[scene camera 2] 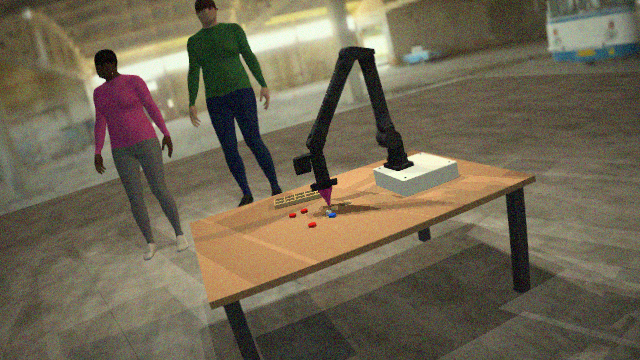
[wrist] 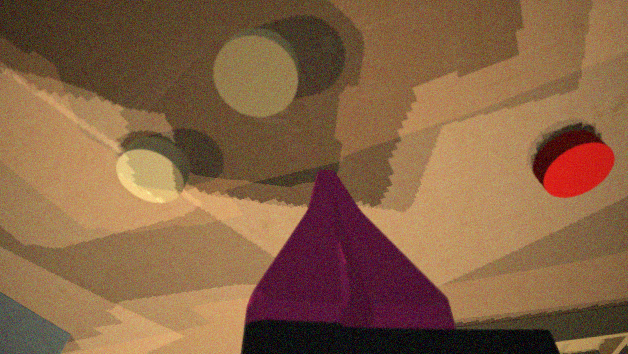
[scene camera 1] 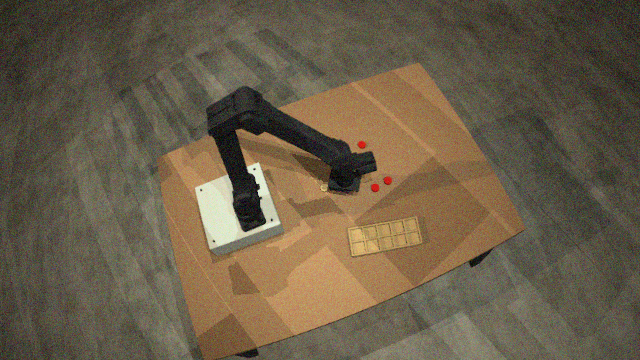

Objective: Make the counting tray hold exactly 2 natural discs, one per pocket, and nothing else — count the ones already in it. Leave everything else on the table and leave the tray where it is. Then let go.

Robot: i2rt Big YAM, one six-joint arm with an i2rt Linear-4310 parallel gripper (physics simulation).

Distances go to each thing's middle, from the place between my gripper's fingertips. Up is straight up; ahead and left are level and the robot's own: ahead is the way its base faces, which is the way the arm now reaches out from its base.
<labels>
Right now my hand is 22 cm to the left of the counting tray [scene camera 1: 365, 240] and 4 cm short of it.
</labels>
